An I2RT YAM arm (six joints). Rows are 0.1 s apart.
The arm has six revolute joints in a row. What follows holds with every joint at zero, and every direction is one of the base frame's.
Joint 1 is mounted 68 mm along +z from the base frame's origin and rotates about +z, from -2.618 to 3.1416 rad.
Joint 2 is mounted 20 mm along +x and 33.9 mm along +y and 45.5 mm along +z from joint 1 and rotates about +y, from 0 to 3.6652 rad.
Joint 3 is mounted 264 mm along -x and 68.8 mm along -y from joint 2 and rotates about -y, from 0 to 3.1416 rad.
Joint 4 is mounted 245 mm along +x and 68.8 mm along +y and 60 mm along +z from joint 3 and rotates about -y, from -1.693 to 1.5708 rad.
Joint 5 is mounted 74 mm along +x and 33.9 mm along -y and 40.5 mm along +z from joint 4 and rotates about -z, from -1.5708 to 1.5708 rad.
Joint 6 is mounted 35.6 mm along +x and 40.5 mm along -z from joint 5 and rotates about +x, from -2.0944 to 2.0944 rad.
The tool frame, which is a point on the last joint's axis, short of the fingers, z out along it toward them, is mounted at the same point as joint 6; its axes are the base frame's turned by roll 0, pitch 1.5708 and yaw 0 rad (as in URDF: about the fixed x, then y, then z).
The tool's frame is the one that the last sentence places.
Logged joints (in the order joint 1, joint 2, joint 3, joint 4, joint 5, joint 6), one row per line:
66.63, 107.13, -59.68, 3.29, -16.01, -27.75
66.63, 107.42, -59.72, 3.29, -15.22, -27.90
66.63, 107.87, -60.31, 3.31, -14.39, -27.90
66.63, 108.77, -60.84, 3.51, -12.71, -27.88
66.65, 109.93, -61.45, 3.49, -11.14, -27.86
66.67, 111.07, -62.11, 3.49, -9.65, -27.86
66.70, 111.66, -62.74, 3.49, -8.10, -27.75
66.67, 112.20, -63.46, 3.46, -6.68, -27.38
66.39, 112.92, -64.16, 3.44, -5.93, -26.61
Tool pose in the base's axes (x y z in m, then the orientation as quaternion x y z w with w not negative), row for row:
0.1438, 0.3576, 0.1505, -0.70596, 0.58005, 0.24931, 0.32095
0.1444, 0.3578, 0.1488, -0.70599, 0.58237, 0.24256, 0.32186
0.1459, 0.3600, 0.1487, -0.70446, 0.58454, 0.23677, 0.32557
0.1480, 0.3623, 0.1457, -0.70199, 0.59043, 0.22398, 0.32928
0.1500, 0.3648, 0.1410, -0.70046, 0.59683, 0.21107, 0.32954
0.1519, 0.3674, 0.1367, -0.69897, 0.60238, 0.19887, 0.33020
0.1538, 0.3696, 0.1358, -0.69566, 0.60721, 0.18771, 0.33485
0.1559, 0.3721, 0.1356, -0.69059, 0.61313, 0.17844, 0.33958
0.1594, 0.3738, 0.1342, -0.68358, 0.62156, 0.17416, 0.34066
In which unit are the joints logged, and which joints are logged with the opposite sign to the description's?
The joints are logged in degrees. Opposite sign: joint 3.
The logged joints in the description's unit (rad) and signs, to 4 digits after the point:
1.1629, 1.8698, 1.0416, 0.0574, -0.2794, -0.4843
1.1629, 1.8748, 1.0423, 0.0574, -0.2656, -0.4869
1.1629, 1.8827, 1.0526, 0.0578, -0.2512, -0.4869
1.1629, 1.8984, 1.0619, 0.0613, -0.2218, -0.4866
1.1633, 1.9186, 1.0725, 0.0609, -0.1944, -0.4862
1.1636, 1.9385, 1.0840, 0.0609, -0.1684, -0.4862
1.1641, 1.9488, 1.0950, 0.0609, -0.1414, -0.4843
1.1636, 1.9583, 1.1076, 0.0604, -0.1166, -0.4779
1.1587, 1.9708, 1.1198, 0.0600, -0.1035, -0.4644

